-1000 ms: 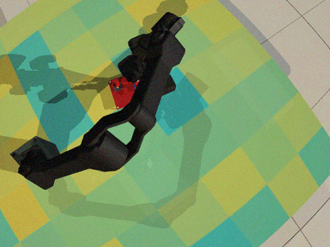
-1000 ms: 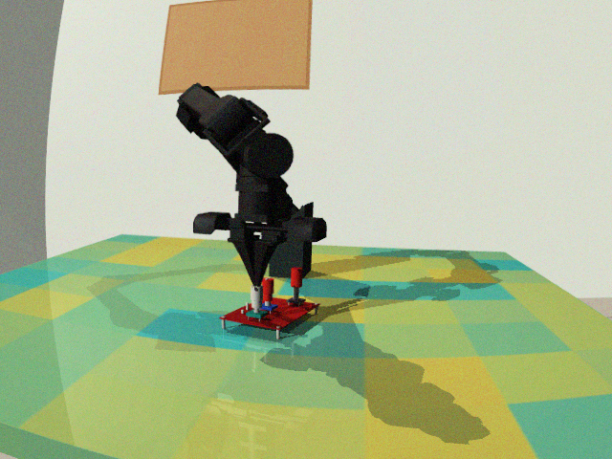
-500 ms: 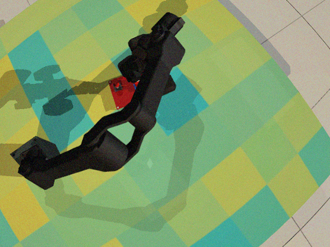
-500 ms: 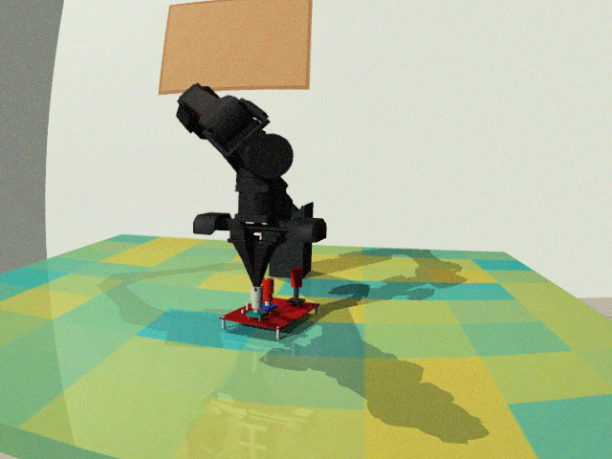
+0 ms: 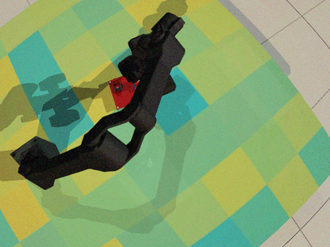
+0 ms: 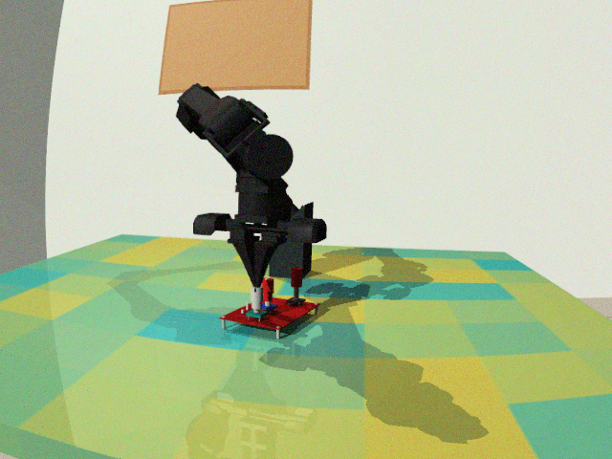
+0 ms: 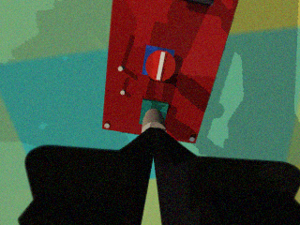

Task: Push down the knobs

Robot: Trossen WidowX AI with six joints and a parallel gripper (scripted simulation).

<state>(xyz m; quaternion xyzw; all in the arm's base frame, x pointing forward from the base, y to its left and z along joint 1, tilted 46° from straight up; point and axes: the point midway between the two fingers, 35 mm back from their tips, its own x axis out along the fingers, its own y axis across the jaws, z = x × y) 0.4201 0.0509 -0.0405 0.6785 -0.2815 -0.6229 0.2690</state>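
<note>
The grey knob lies 1 cm below my gripper tip. Round my gripper tip: red knob: 5 cm behind, 1 cm below.
</note>
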